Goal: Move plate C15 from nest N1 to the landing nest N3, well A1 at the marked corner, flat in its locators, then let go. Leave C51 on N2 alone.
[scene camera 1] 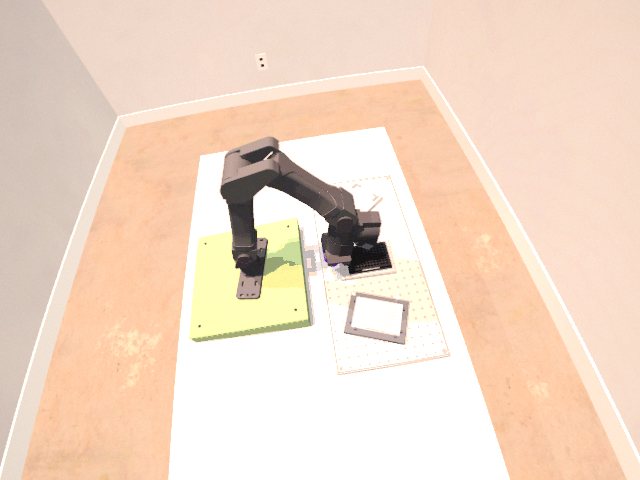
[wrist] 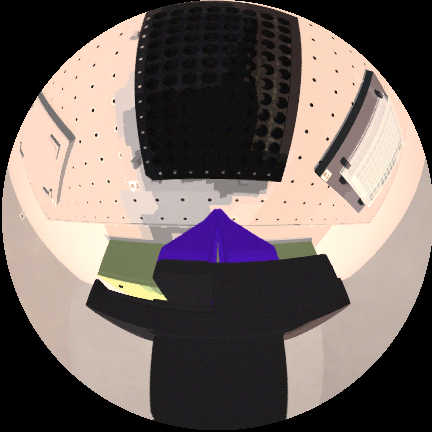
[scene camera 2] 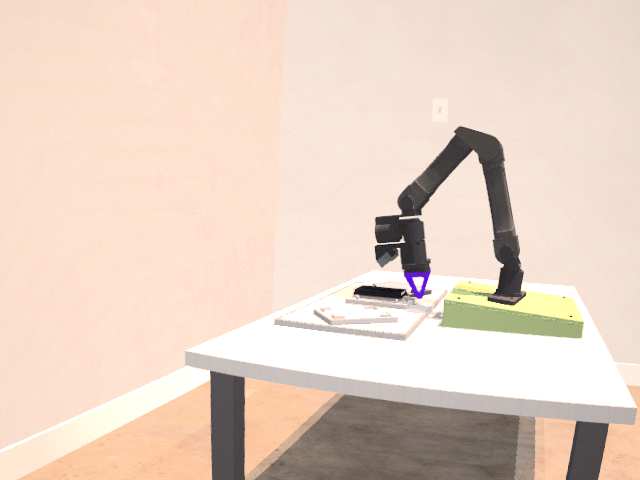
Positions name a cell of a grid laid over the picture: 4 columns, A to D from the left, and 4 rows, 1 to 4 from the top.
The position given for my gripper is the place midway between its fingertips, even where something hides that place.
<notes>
My gripper (scene camera 2: C3) is shut, holding nothing. Also in view: a black well plate (scene camera 1: C3).
The black well plate shows as well in the wrist view (wrist: C1). My gripper shows as well in the wrist view (wrist: C2).
</notes>
